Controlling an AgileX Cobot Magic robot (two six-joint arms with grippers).
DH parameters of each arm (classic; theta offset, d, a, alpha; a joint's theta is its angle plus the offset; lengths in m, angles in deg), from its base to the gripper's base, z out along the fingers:
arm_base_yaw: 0 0.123 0 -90
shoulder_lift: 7.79 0 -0.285 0
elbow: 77.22 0 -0.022 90
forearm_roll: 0 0.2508 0 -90
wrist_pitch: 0 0 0.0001 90
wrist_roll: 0 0.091 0 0
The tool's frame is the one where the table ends.
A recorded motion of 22 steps. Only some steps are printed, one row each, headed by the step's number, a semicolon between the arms.
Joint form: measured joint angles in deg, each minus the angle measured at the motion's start. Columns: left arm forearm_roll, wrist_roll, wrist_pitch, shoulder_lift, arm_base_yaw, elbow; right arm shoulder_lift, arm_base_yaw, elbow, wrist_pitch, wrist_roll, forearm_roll.
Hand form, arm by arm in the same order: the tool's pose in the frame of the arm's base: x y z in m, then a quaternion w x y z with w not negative. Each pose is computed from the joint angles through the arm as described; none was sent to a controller.
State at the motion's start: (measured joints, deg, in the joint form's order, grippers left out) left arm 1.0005 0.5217 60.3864 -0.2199 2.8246 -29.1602; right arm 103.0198 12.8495 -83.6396 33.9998 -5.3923 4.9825
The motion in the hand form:
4: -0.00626 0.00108 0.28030 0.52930 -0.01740 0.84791 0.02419; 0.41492 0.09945 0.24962 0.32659 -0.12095 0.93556 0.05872
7: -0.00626 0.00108 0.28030 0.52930 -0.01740 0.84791 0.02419; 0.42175 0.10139 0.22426 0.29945 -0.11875 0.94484 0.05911
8: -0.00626 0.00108 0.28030 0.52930 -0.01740 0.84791 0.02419; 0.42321 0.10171 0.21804 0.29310 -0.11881 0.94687 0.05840
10: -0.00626 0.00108 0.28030 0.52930 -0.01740 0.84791 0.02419; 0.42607 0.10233 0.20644 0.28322 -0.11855 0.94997 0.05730
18: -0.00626 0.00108 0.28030 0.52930 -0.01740 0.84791 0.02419; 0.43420 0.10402 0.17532 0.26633 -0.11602 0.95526 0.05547
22: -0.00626 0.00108 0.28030 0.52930 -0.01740 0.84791 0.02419; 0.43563 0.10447 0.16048 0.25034 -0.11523 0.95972 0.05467
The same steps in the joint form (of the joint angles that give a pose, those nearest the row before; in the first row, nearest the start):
4: 0.00 0.00 0.00 0.00 0.00 0.00; 5.22 0.00 -1.17 -0.99 0.00 0.43
7: 0.00 0.00 0.00 0.00 0.00 0.00; 8.65 0.00 -1.22 -1.10 0.00 0.89
8: 0.00 0.00 0.00 0.00 0.00 0.00; 9.47 0.00 -1.22 -1.16 0.00 0.88
10: 0.00 0.00 0.00 0.00 0.00 0.00; 11.04 0.00 -1.21 -1.54 0.00 0.89
18: 0.00 0.00 0.00 0.00 0.00 0.00; 15.35 0.00 -1.28 -3.76 0.00 1.09
22: 0.00 0.00 0.00 0.00 0.00 0.00; 17.26 0.00 -1.28 -3.76 0.00 1.23

